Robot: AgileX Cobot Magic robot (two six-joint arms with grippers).
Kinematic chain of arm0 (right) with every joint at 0, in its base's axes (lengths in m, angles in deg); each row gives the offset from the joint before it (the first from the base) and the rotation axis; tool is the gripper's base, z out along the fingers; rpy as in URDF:
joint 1: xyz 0 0 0.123 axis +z
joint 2: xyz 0 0 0 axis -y
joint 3: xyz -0.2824 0 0.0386 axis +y
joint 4: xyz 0.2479 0 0.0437 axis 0.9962 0 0.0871
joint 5: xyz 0 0 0 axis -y
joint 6: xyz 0.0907 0 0.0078 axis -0.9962 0 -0.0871
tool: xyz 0 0 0 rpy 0 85 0
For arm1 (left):
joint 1: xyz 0 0 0.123 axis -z
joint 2: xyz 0 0 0 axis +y
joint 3: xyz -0.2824 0 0.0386 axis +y
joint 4: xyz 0.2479 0 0.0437 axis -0.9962 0 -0.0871
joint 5: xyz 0 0 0 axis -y
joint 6: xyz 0.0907 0 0.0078 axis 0.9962 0 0.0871
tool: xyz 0 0 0 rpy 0 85 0
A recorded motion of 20 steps. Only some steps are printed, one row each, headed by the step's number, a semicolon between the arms.
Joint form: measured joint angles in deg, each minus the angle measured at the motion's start. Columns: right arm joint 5, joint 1, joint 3, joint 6, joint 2, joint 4; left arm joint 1, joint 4, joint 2, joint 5, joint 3, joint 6.
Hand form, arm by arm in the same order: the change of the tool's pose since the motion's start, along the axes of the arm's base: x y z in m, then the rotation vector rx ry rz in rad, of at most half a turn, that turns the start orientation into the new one. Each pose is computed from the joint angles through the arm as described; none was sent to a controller.
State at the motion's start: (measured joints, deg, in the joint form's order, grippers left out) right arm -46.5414 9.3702 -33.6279 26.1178 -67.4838 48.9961; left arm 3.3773 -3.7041 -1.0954 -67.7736 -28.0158 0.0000
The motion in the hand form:
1: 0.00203 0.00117 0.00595 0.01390 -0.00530 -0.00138; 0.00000 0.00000 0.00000 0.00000 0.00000 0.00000
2: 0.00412 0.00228 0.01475 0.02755 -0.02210 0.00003; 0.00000 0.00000 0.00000 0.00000 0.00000 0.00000
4: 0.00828 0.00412 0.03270 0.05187 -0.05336 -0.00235; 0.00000 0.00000 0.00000 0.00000 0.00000 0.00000
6: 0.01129 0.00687 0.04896 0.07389 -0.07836 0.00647; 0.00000 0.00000 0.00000 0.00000 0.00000 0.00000
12: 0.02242 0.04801 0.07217 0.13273 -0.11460 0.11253; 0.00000 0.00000 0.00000 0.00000 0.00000 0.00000
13: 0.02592 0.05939 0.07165 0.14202 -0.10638 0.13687; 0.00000 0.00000 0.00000 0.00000 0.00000 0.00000
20: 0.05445 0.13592 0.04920 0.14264 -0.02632 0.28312; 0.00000 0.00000 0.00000 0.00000 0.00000 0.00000
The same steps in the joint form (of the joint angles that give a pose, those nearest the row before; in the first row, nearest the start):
1: -0.77 0.00 -1.16 -0.64 0.13 0.25; 0.00 0.00 0.00 0.00 0.00 0.00
2: -1.64 0.00 -2.71 -1.29 0.58 0.33; 0.00 0.00 0.00 0.00 0.00 0.00
4: -3.18 0.00 -5.97 -3.05 1.33 0.22; 0.00 0.00 0.00 0.00 0.00 0.00
6: -4.80 0.28 -9.07 -4.40 1.71 0.22; 0.00 0.00 0.00 0.00 0.00 0.00
12: -2.73 10.01 -16.53 -6.77 -2.66 2.10; 0.00 0.00 0.00 0.00 0.00 0.00
13: -1.96 12.30 -17.83 -6.92 -4.58 2.74; 0.00 0.00 0.00 0.00 0.00 0.00
20: 0.89 23.77 -28.12 -6.94 -20.39 4.75; 0.00 0.00 0.00 0.00 0.00 0.00

